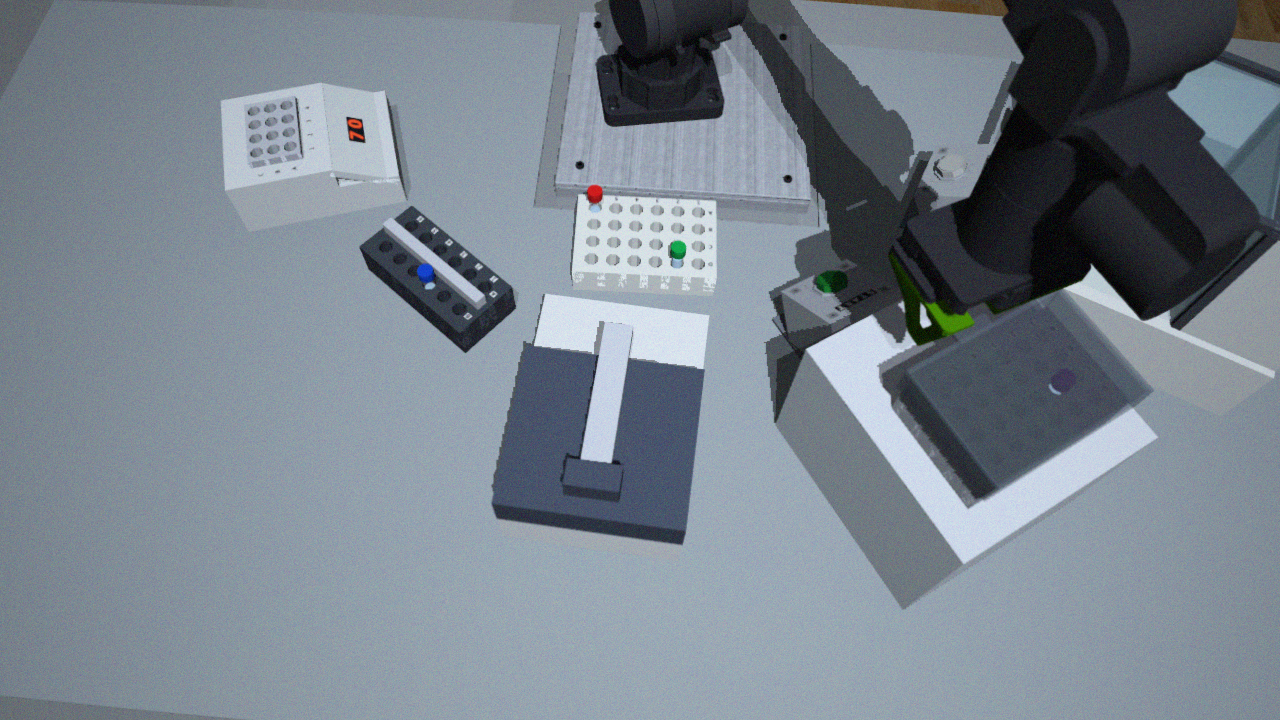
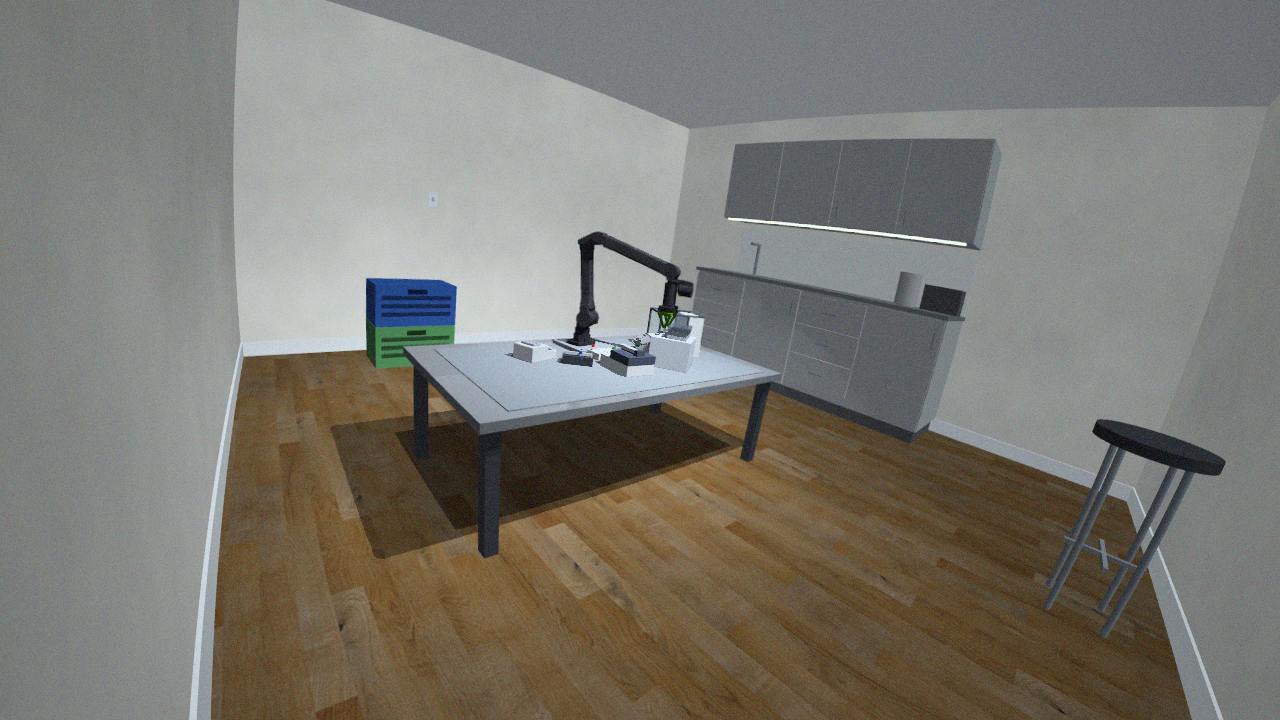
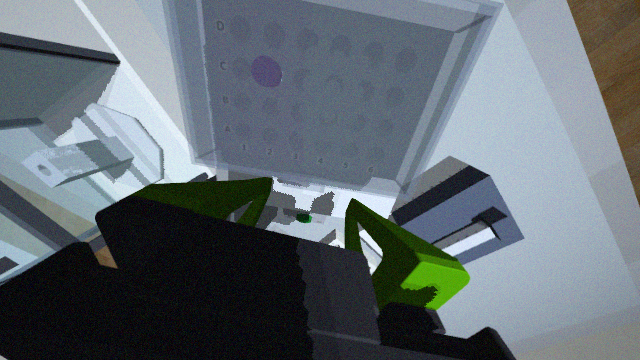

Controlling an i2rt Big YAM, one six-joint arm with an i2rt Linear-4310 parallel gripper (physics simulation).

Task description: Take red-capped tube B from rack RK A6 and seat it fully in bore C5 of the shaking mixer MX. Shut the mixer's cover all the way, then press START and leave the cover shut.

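Pixels of known places: gripper, fingertip midpoint: (image 1: 952, 322) (image 2: 665, 327) (image 3: 310, 194); arm's base, link origin: (image 1: 659, 92) (image 2: 581, 343).
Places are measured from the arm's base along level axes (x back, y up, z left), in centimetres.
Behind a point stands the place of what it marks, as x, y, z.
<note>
Red-capped tube B (image 1: 594, 195) {-15.5, 3.9, -8.3} stands upright in a corner hole of the white rack RK (image 1: 644, 281) {-22.8, 0.4, -4.7}, which also holds a green-capped tube (image 1: 677, 250) {-22.3, 3.9, -1.9}. The shaking mixer MX (image 1: 845, 438) {-43.0, 8.4, 6.9} is the large white box at the right. Its see-through cover (image 1: 993, 447) {-48.2, 17.5, 13.0} (image 3: 430, 120) {-46.3, 17.5, 11.6} lies over the bores; I cannot tell if it is fully shut. Through it a purple-looking cap (image 1: 1062, 381) {-44.4, 17.4, 19.0} (image 3: 266, 71) {-43.9, 17.4, 19.5} shows at C2. The green button (image 1: 830, 282) {-28.1, 5.7, 10.0} (image 3: 304, 218) {-28.2, 5.8, 10.5} is on a small panel beside the box. My gripper (image 1: 954, 327) {-38.2, 15.6, 14.0} (image 2: 665, 320) {-38.2, 15.6, 14.0} (image 3: 310, 194) {-38.2, 15.6, 14.0} is open and empty, near the cover's edge on the arm's side.
A dark-lidded device (image 1: 550, 420) {-38.0, 6.5, -14.2} (image 3: 465, 220) {-41.4, 6.5, -8.9} stands between rack and front edge. A black rack (image 1: 438, 317) {-25.1, 1.5, -22.9} with a blue-capped tube (image 1: 425, 272) {-22.1, 4.1, -23.4} and a white block unit (image 1: 295, 201) {-11.0, 1.4, -35.6} reading 70 are left. A glass-panelled unit (image 1: 1190, 358) {-38.0, 4.1, 39.6} stands behind the mixer, right of the arm.
</note>
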